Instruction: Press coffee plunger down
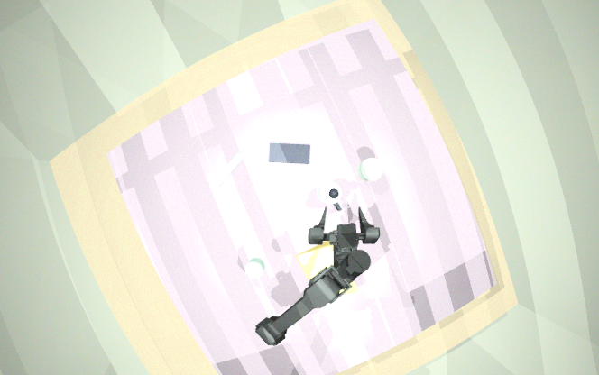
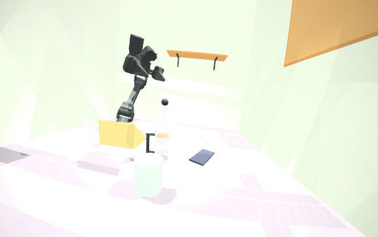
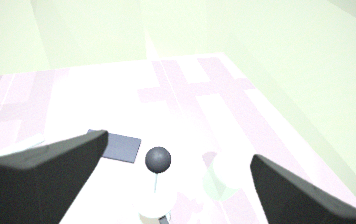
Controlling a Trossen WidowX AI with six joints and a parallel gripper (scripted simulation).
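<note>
My gripper tip is 20 mm short of the coffee press, 10 mm to the left of it and 220 mm above it. Also, from my gripper tip: white strip: 300 mm ahead, 270 mm to the left, 340 mm below.
</note>
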